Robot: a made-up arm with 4 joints. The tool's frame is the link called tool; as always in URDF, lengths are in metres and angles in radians. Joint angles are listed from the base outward. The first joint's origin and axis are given. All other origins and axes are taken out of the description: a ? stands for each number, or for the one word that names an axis. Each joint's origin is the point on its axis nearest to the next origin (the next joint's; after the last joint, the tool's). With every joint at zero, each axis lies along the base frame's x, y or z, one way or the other. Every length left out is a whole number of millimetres.
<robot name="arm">
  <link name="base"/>
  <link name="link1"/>
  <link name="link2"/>
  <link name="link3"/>
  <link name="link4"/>
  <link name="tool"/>
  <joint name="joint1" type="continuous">
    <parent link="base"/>
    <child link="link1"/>
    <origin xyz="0 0 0.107"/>
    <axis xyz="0 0 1"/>
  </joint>
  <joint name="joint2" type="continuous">
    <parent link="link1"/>
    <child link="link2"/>
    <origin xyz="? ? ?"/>
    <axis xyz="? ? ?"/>
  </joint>
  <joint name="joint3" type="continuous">
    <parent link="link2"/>
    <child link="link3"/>
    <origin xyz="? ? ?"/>
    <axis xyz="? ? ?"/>
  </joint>
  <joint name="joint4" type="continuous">
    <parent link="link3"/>
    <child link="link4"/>
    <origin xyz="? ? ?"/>
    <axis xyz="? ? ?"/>
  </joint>
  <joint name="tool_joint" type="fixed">
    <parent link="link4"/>
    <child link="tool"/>
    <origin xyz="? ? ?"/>
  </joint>
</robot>
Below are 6 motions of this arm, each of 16 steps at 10 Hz.
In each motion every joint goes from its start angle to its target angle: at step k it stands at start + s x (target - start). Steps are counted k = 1, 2, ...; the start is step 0. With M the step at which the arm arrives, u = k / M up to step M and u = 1 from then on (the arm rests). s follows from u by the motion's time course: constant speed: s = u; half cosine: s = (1 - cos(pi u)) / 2; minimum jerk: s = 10 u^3 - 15 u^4 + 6 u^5.
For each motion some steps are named. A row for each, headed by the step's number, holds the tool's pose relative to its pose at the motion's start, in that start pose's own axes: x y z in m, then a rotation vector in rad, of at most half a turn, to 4 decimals.
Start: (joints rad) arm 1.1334 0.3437 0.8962 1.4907
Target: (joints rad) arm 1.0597 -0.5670 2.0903 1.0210
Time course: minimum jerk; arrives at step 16
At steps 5, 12, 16:
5: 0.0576 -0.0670 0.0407 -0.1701 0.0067 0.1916
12: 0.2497 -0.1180 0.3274 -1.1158 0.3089 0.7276
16: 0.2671 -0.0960 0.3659 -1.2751 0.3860 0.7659

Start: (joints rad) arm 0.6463 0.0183 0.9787 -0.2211
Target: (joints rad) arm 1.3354 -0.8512 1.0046 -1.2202
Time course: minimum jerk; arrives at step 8
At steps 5, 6, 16:
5: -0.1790 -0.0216 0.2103 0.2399 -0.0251 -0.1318
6: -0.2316 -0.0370 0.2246 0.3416 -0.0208 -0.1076
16: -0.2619 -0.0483 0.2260 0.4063 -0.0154 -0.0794

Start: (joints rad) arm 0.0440 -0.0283 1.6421 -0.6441
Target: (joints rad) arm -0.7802 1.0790 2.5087 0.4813
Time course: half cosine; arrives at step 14
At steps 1, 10, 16:
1: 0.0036 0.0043 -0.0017 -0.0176 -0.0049 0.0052
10: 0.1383 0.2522 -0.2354 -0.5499 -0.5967 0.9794
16: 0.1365 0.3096 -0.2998 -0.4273 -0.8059 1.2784

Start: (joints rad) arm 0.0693 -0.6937 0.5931 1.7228
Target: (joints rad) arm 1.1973 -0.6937 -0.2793 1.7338
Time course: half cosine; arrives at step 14
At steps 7, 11, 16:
7: 0.0914 0.3357 -0.0355 0.2855 -0.1674 -0.8439
11: 0.2972 0.5282 0.0548 0.5843 -0.1755 -1.4873
16: 0.3653 0.5569 0.0982 0.6811 -0.1555 -1.6600

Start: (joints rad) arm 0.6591 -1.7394 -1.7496 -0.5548
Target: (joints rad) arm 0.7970 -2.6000 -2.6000 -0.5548
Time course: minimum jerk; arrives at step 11
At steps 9, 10, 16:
9: 0.0473 0.2255 -0.1563 0.3506 0.4049 1.1002
10: 0.0431 0.2347 -0.1638 0.3622 0.4331 1.1384
16: 0.0424 0.2362 -0.1651 0.3641 0.4380 1.1449

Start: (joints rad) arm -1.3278 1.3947 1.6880 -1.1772
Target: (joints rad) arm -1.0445 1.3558 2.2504 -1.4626
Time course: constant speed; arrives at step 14
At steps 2, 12, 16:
2: -0.0265 0.0047 0.0146 -0.0377 0.0345 -0.1143
12: -0.1415 0.0605 0.0774 -0.1467 0.2013 -0.7081
16: -0.1601 0.0765 0.0877 -0.1523 0.2316 -0.8303

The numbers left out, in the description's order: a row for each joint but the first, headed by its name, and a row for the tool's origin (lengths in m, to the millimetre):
joint2: xyz 0.188 -0.007 0, axis 0 1 0
joint3: xyz 0.316 0 0.066, axis -1 0 0
joint4: xyz 0 -0.152 -0.067, axis 0 -1 0
tool: xyz -0.115 0 0.047

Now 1 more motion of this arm.
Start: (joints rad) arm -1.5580 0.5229 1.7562 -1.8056
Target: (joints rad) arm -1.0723 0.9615 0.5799 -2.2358
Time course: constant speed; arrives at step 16
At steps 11, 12, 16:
11: -0.1005 0.1351 0.0389 -0.5467 0.0908 0.4139
12: -0.1088 0.1542 0.0385 -0.6065 0.1133 0.4352
16: -0.1368 0.2386 0.0261 -0.8502 0.2277 0.4945

